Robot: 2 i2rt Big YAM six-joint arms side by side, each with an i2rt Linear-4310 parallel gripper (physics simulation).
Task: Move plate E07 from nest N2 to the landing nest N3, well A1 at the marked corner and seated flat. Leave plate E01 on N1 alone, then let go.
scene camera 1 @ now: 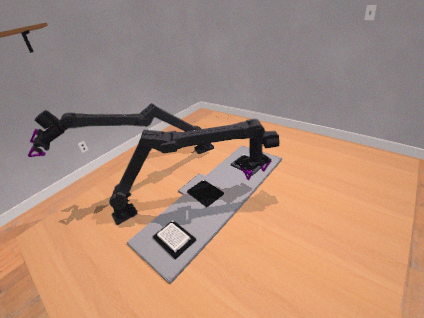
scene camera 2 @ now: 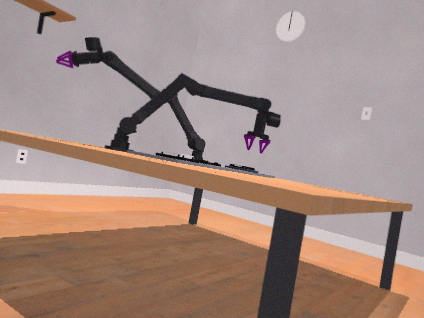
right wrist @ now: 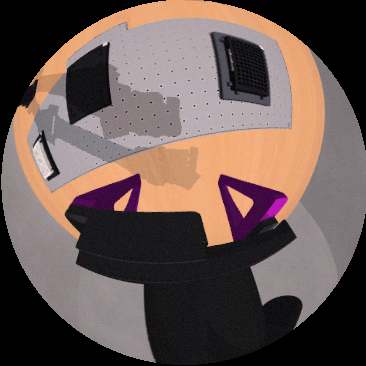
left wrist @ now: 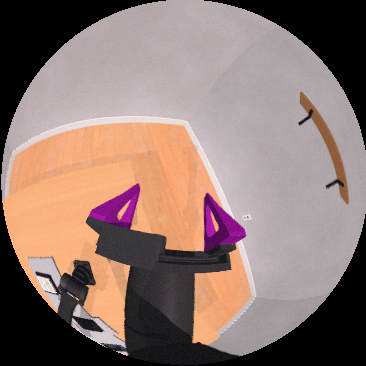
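A black many-welled plate (right wrist: 247,67) sits in a dark nest (right wrist: 218,75) at the board's far end in scene camera 1, partly hidden there by the right gripper. A white plate (scene camera 1: 173,236) (left wrist: 47,283) (right wrist: 44,157) sits in the nest at the near end. A flat black nest (scene camera 1: 205,192) (left wrist: 88,324) (right wrist: 90,85) between them looks empty. Plate and nest labels are unreadable. My right gripper (scene camera 1: 257,174) (scene camera 2: 255,150) (right wrist: 180,177) is open and empty, above the board's far end. My left gripper (scene camera 1: 33,144) (scene camera 2: 64,59) (left wrist: 172,190) is open and empty, raised far from the plates.
The grey perforated board (scene camera 1: 150,237) (right wrist: 160,60) lies on the wooden table (scene camera 1: 325,225) (scene camera 2: 250,187). Both arms' bases stand beside it, and the arms cross in scene camera 2. Arm shadows fall across the board. A wall shelf (scene camera 1: 22,30) (left wrist: 327,145) is at the side.
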